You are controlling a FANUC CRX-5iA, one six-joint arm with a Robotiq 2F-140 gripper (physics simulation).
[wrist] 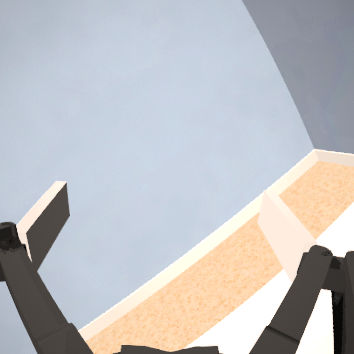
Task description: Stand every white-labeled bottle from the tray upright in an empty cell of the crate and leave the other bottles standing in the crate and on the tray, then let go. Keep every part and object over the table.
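Frame: origin at the arm's base, x back, y right, z up, level; metres.
Seen in the pictures: gripper, fingertip midpoint: [165, 203].
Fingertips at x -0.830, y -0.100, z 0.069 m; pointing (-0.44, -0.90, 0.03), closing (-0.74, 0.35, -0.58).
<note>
A point is followed by its place in that frame.
My gripper [165, 203] @[z 0.068, x -0.830, y -0.100 m] is open, with its two pale-faced fingers wide apart at the left and right of the lower part of the wrist view. Nothing is between the fingers. The bottles, the tray and the crate that the task names cannot be made out in this view.
A light brown speckled floor strip or surface [215, 275] with a pale raised border [200, 250] runs diagonally below and behind the fingers. A plain white surface [240, 325] @[z -0.245, x -0.842, y -0.243 m] lies at the lower right. A blue-grey surface [150, 100] fills the upper left, with a darker grey area [315, 60] at the upper right.
</note>
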